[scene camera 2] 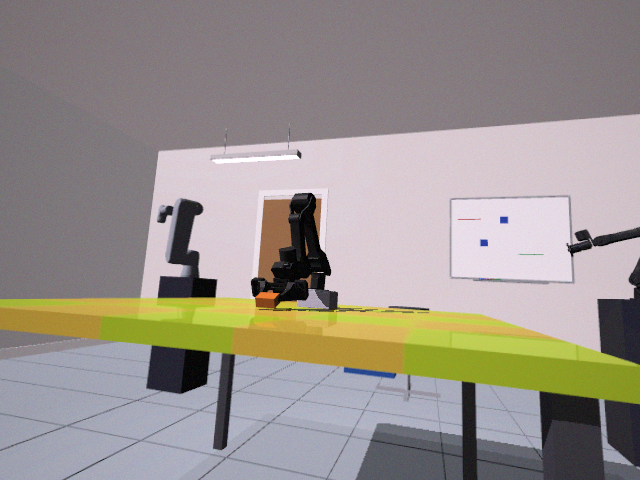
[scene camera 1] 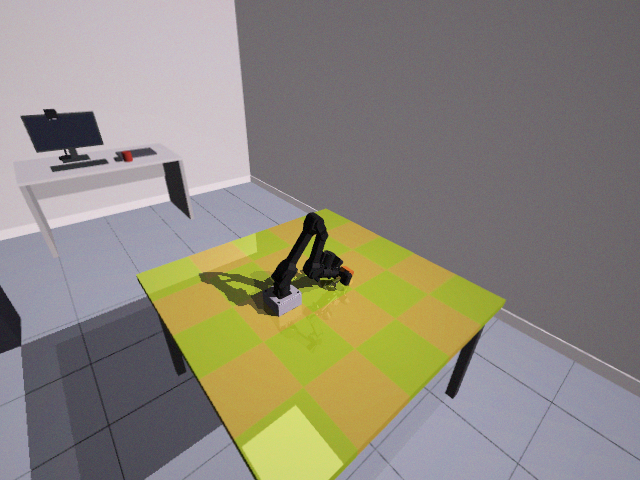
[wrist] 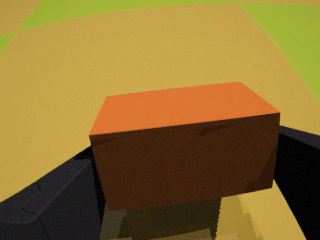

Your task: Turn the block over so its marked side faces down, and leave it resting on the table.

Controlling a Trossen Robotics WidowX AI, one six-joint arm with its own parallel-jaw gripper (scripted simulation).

Labels:
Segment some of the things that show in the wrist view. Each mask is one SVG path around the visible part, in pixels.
My gripper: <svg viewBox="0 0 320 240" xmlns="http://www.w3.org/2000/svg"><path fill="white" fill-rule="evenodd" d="M91 145L85 148L84 151L79 152L79 155L72 156L64 164L57 165L52 172L49 171L44 177L41 176L39 180L33 181L27 188L24 187L23 191L15 193L15 195L7 200L0 201L0 240L100 240L101 227L103 227L101 221L103 221L105 212L105 197L103 187L101 187L99 171L97 171L95 159L93 159ZM279 125L275 179L273 180L276 181L277 187L283 193L284 200L287 200L288 207L291 208L293 215L295 215L301 231L307 237L305 240L320 240L320 135Z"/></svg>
A block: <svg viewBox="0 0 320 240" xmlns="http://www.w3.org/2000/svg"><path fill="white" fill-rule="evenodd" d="M280 112L273 108L271 104L268 104L267 101L261 99L257 93L251 91L241 81L213 85L191 85L191 87L157 89L157 91L107 96L88 137L89 141L91 141L93 159L95 159L97 171L99 171L101 187L103 187L108 211L161 207L161 205L223 199L225 196L243 195L243 193L252 193L253 191L261 191L261 189L271 189L273 179L275 179Z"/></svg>

